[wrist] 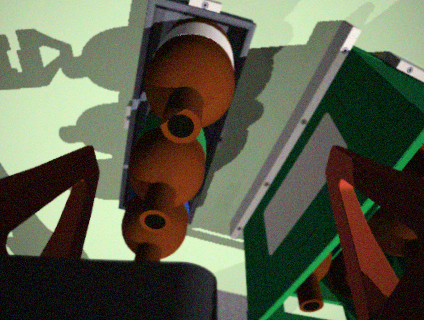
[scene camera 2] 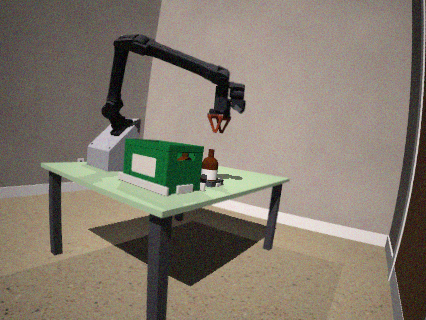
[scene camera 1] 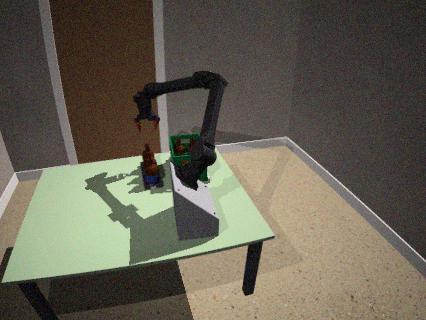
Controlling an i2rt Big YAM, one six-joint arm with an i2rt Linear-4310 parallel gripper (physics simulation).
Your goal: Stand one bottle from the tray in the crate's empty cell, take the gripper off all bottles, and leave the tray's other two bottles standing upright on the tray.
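Places are measured from the arm's base along level axes (x ahead, y left, z up), in millimetres.
Pixels of known places: gripper, fingertip midpoint: (wrist: 212, 159) (scene camera 2: 218, 132) (scene camera 1: 147, 130); arm's base, origin of the base link: (scene camera 2: 122, 128) (scene camera 1: 185, 178).
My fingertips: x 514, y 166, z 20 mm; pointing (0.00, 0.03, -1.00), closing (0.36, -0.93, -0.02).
For each thing: its top centre in the pictures, then the offset to it from my fingertips.
- dark tray, middle of its top: (wrist: 173, 133) (scene camera 2: 193, 175) (scene camera 1: 150, 172) 5 mm left, 124 mm back, 210 mm down
- white-labelled bottle, middle of its top: (wrist: 180, 126) (scene camera 2: 211, 149) (scene camera 1: 147, 144) 10 mm left, 34 mm back, 75 mm down
- green-labelled bottle, middle of its top: (wrist: 155, 221) (scene camera 1: 148, 151) 3 mm left, 125 mm back, 75 mm down
- blue-labelled bottle, middle of its top: (wrist: 143, 278) (scene camera 1: 149, 158) 6 mm right, 208 mm back, 75 mm down
- green crate, middle of its top: (wrist: 401, 277) (scene camera 2: 163, 142) (scene camera 1: 187, 144) 222 mm right, 99 mm back, 60 mm down
My gripper (scene camera 1: 148, 126) (scene camera 2: 218, 130) (wrist: 212, 159) is open and empty, high above the tray and apart from all bottles. Three brown bottles stand upright in a row on the dark tray (scene camera 2: 216, 184) (wrist: 230, 17): a white-labelled bottle (scene camera 2: 210, 164) (wrist: 200, 80), a green-labelled bottle (wrist: 167, 165) in the middle, and a blue-labelled bottle (scene camera 1: 151, 172) (wrist: 162, 232). In scene camera 1 they overlap. The green crate (scene camera 1: 184, 135) (scene camera 2: 175, 167) (wrist: 350, 100) stands beside the tray with brown bottles inside; its far cells are hidden in the wrist view, and I cannot make out the empty cell.
The grey arm base (scene camera 1: 195, 217) (scene camera 2: 106, 149) stands on the green table (scene camera 1: 65, 225) (scene camera 2: 240, 192), close to the crate. A light rail (scene camera 2: 145, 184) (wrist: 302, 122) runs along the crate's foot. Small white blocks (scene camera 2: 184, 189) (wrist: 206, 5) sit at the crate and tray edges.
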